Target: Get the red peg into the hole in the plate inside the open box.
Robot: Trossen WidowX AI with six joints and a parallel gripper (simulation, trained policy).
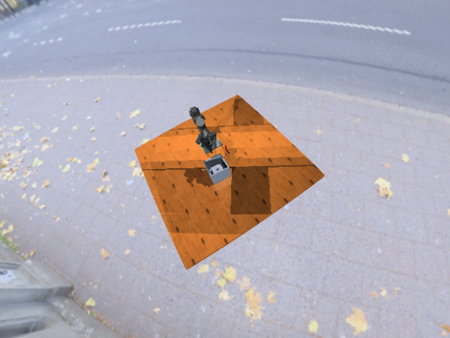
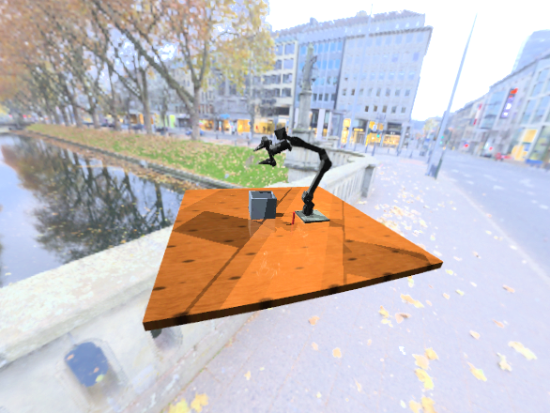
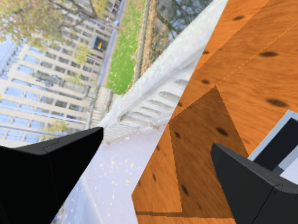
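Right now my gripper tip is 34 cm above the red peg, 20 cm past it and 19 cm to the right of it. Round my gripper tip: dark plate 33 cm below, 5 cm behind.
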